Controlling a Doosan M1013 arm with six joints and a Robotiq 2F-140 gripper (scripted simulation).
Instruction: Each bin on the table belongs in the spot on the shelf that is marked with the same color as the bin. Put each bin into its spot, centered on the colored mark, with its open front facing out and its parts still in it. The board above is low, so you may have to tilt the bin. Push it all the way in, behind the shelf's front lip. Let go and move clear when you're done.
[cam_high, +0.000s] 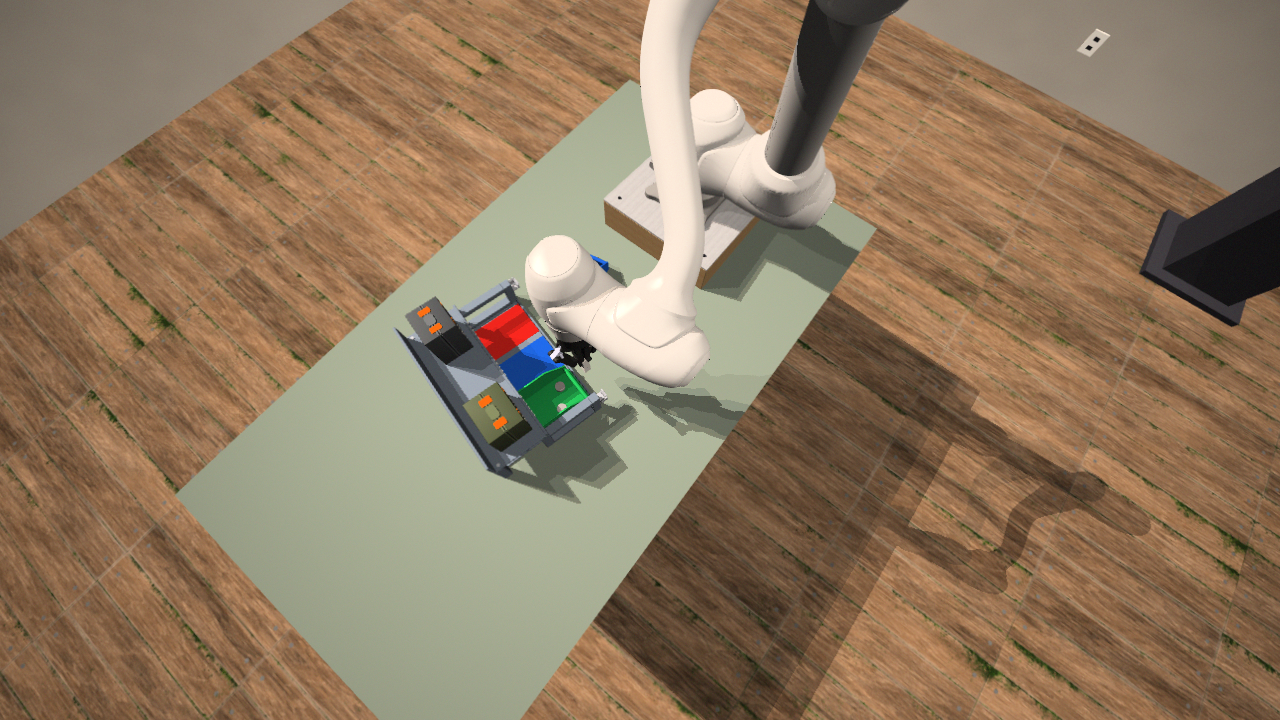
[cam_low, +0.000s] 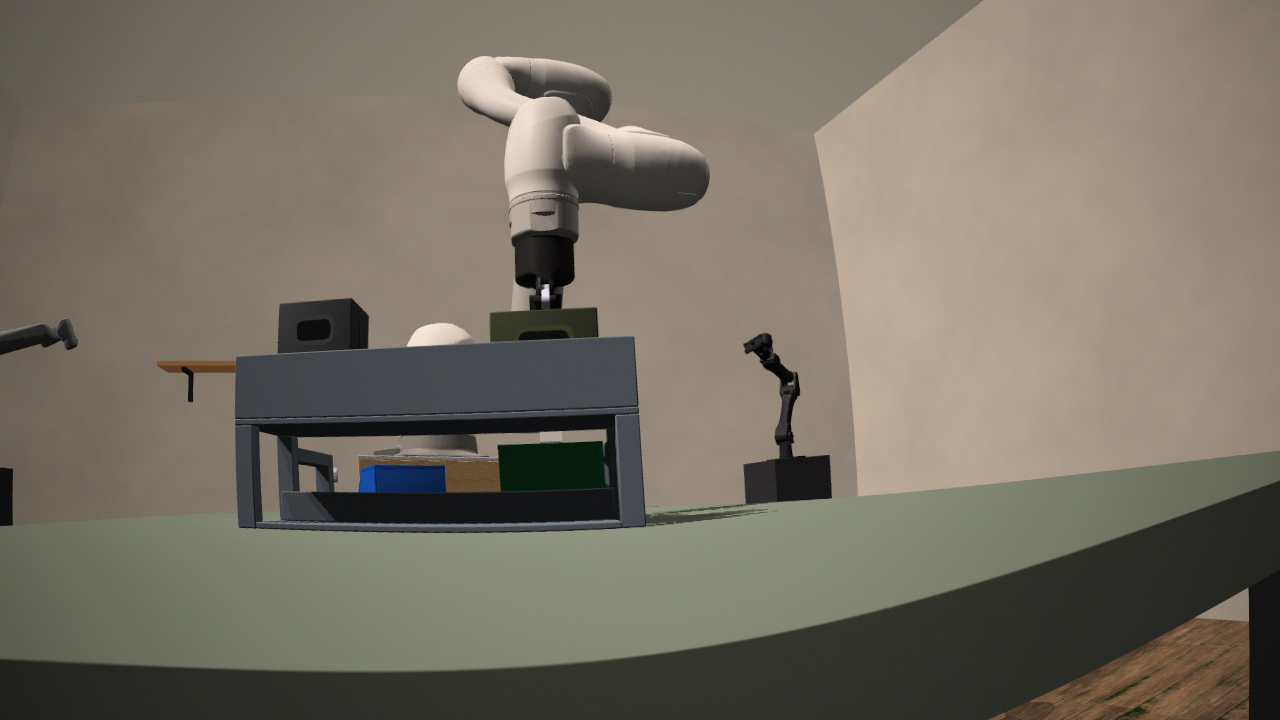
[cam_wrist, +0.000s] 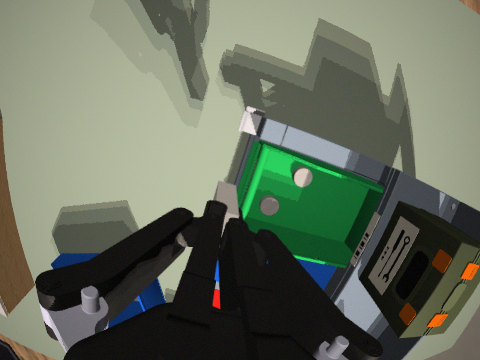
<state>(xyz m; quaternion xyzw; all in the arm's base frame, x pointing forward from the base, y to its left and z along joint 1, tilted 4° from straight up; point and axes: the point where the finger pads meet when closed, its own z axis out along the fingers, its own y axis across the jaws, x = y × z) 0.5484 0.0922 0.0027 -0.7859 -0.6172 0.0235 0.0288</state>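
My hand is 19 cm to the left of the blue bin, 18 cm past it and 9 cm above it. Also, from my hand: black box: 27 cm to the right, 14 cm ahead, 3 cm above; olive box: 20 cm ahead, 5 cm to the right, 2 cm above; green bin: 11 cm ahead, 9 cm below, 3 cm to the right.
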